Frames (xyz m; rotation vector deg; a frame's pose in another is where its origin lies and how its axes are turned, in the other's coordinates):
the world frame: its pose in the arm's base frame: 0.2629 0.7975 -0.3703 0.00 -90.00 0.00
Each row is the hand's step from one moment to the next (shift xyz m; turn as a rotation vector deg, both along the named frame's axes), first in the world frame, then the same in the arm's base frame.
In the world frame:
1: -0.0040 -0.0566 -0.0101 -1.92 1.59 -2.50
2: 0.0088 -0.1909 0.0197 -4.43 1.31 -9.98
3: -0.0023 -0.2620 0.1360 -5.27 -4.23 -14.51
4: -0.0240 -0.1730 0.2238 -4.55 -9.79 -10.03
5: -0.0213 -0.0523 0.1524 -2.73 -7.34 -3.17
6: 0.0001 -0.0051 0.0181 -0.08 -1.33 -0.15
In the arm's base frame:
1: 0.0101 -0.0566 -0.0040 2.50 1.59 -1.92
2: -0.0197 -0.1909 0.0088 9.98 1.31 -4.43
3: -0.1360 -0.2620 -0.0023 14.51 -4.23 -5.27
4: -0.2238 -0.1730 -0.0240 10.03 -9.79 -4.55
5: -0.1524 -0.0523 -0.0213 3.17 -7.34 -2.73
6: -0.0181 -0.0051 0.0001 0.15 -1.33 -0.08

